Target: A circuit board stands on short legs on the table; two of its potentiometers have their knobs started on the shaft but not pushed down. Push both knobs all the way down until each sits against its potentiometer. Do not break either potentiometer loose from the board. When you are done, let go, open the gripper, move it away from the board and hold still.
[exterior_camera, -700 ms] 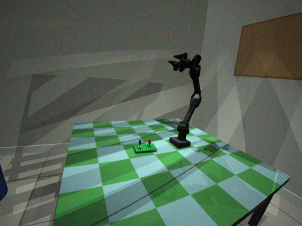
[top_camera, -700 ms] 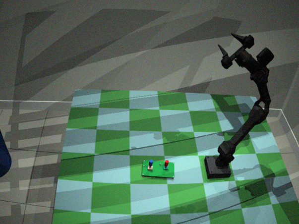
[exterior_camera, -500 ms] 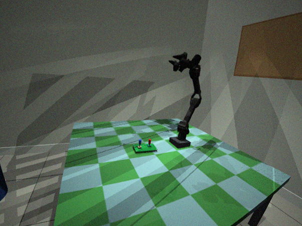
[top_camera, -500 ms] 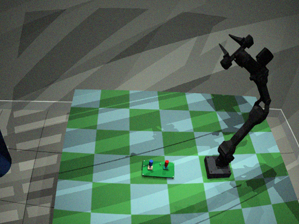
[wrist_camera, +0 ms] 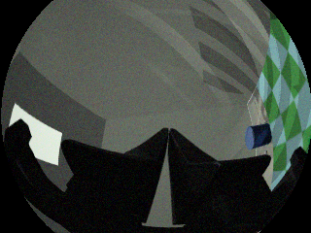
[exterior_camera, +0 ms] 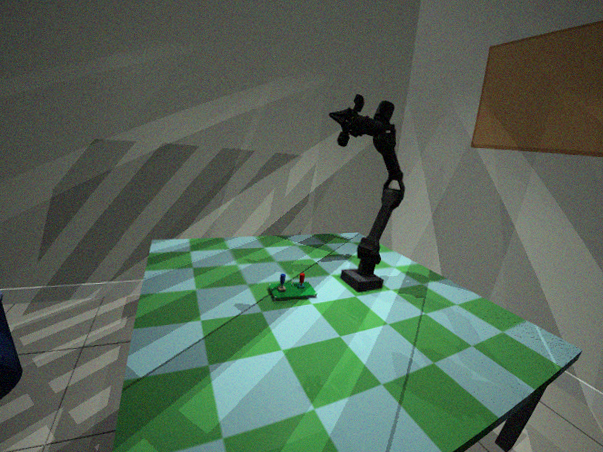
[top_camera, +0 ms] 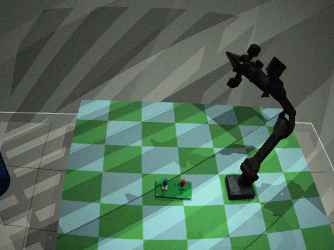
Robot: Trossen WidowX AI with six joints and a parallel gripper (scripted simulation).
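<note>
Right now the red knob is 600 mm below my gripper tip, 110 mm to the left of it and 100 mm ahead of it. From my gripper tip the other things lie so: blue knob: 590 mm below, 180 mm ahead, 120 mm to the left.
</note>
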